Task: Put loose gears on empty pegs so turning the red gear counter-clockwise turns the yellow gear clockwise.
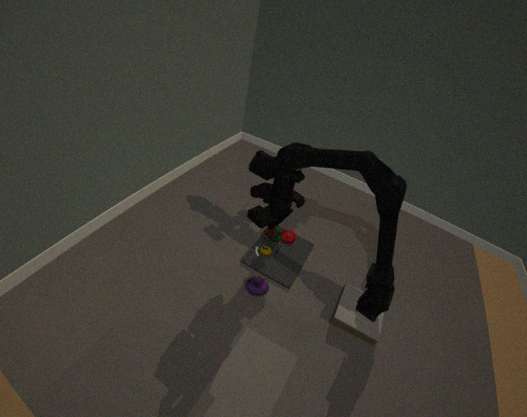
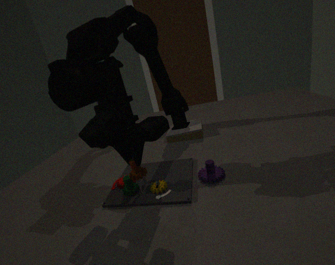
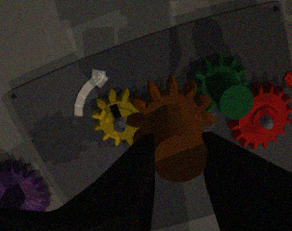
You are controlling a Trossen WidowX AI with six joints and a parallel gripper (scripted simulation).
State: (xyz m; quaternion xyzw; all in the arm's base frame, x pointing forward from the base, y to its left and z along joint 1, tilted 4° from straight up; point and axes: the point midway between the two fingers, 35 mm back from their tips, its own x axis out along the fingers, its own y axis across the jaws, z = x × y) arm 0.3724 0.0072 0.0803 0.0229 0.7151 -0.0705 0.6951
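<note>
Right now the orange gear is 1 cm below my gripper tip. The rest, counted from my gripper tip: yellow gear: 2 cm behind, 3 cm to the left, 7 cm below; grey board: 5 cm behind, 8 cm below; green gear: 4 cm to the right, 6 cm below.
</note>
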